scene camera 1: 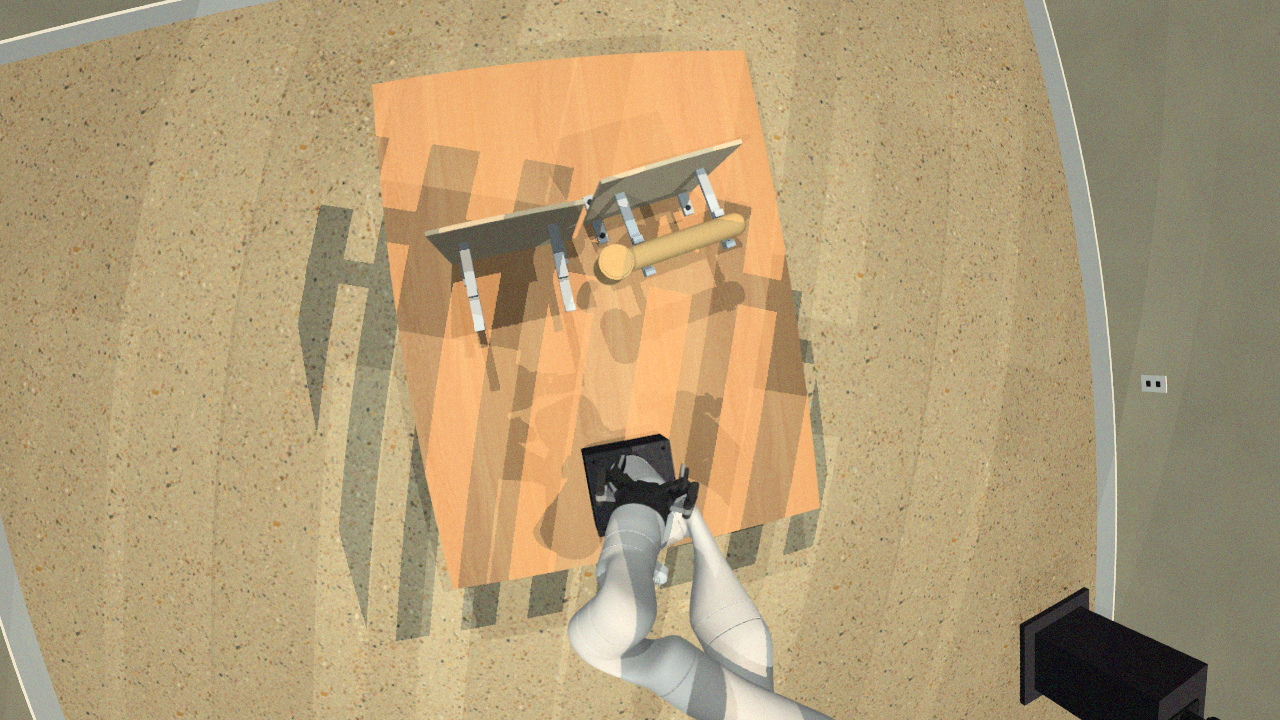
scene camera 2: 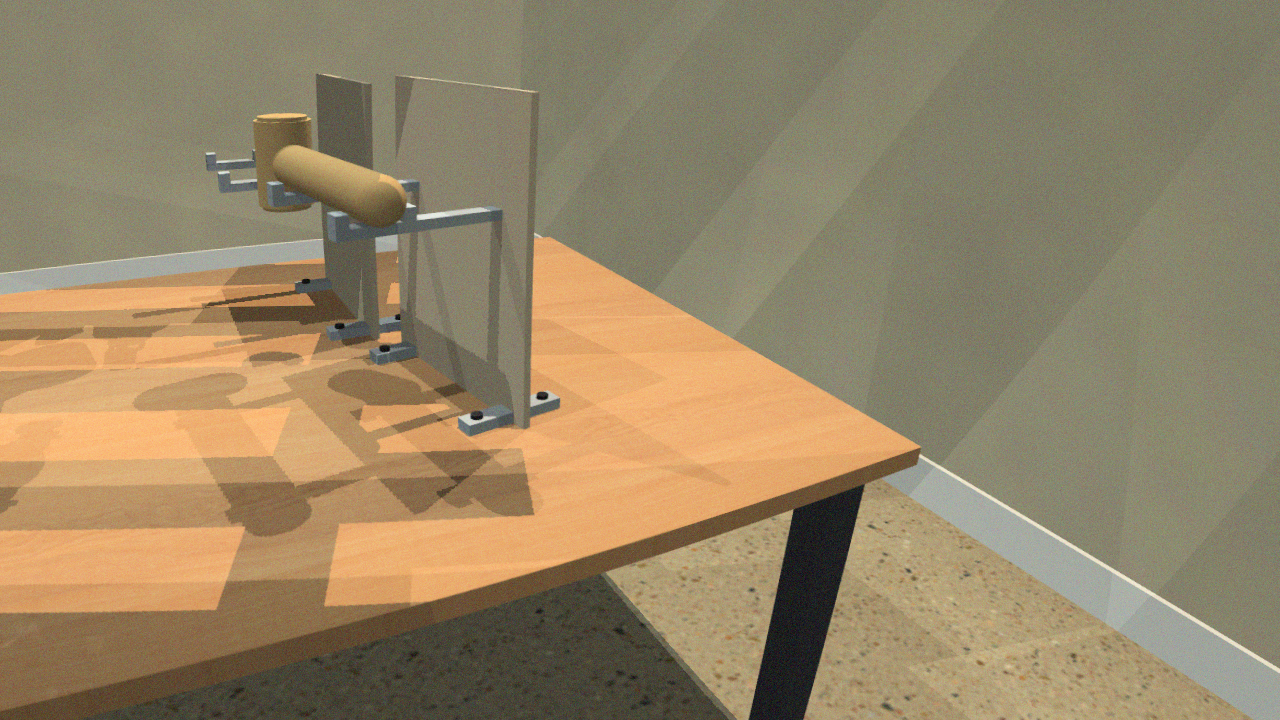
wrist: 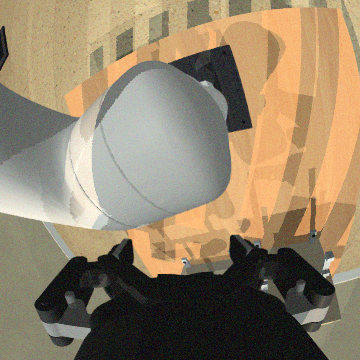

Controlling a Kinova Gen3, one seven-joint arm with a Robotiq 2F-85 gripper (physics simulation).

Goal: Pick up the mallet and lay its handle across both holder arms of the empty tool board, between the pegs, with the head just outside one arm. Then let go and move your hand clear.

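Places are measured from the arm's base along level axes (x back, y down, z right), in centimetres.
Where they show: gripper, fingertip midpoint: [scene camera 1: 653,463] [wrist: 181,247]; arm's base at its link origin: [scene camera 1: 630,476].
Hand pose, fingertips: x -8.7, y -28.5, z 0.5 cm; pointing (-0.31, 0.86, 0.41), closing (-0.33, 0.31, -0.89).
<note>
Each offset is from my fingertips to the centre of the thing. "pt": to the spot under its first point. Level surfaces: height alone.
The wooden mallet lies with its handle {pt dx -34.0, dy +11.6, dz +16.4 cm} [scene camera 1: 687,241] [scene camera 2: 335,181] across both holder arms of one grey tool board {dx -41.8, dy +21.0, dz +16.0 cm} [scene camera 1: 657,179] [scene camera 2: 465,241], between the front and rear pegs. Its head {pt dx -32.3, dy +8.9, dz +2.5 cm} [scene camera 1: 615,262] [scene camera 2: 270,165] is just outside one arm, on the side toward the other board, and hangs upright. The other tool board {dx -37.4, dy +21.5, dz -14.1 cm} [scene camera 1: 510,230] [scene camera 2: 344,170] [wrist: 302,250] has two holder arms [scene camera 1: 471,286] [scene camera 1: 562,268] with nothing on them. My gripper [scene camera 1: 651,476] [wrist: 181,247] is open and empty, raised near the arm's base side, well apart from the mallet. The mallet does not show in the wrist view.
Both boards stand on the wooden table {dy +37.1 cm} [scene camera 1: 554,107] [scene camera 2: 716,402], held by small bolted feet. A black plate [scene camera 1: 595,483] [wrist: 239,95] lies near the table's edge under my arm [scene camera 1: 617,591] [wrist: 165,140]. A black box-shaped object [scene camera 1: 1109,658] is at the lower right.
</note>
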